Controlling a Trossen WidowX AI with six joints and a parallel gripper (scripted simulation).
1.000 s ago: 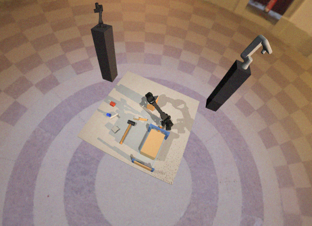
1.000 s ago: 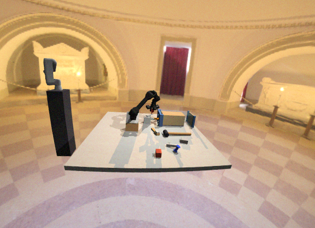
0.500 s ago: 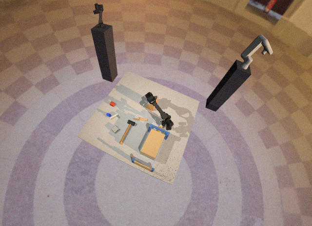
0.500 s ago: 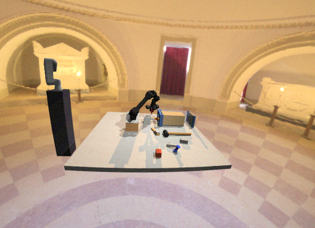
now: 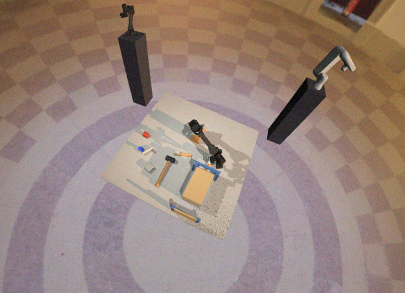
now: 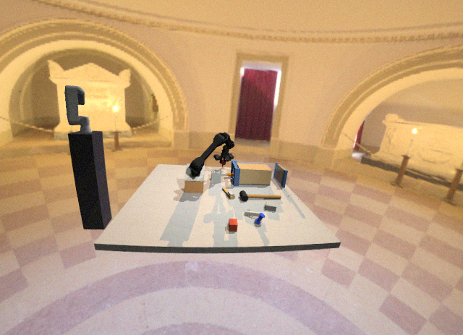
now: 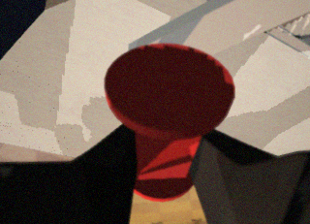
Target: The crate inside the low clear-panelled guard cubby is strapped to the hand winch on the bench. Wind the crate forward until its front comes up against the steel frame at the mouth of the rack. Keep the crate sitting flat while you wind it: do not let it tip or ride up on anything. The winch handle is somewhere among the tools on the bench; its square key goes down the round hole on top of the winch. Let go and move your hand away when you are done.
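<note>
Right now my gripper tip is 1 cm short of the red knob and 2 cm to the left of it. Round my gripper tip: winch 7 cm behind, 10 cm to the right, 10 cm below; red-knobbed handle 2 cm behind, 5 cm to the right, 3 cm below; frame 10 cm ahead, 11 cm to the right, 3 cm below.
</note>
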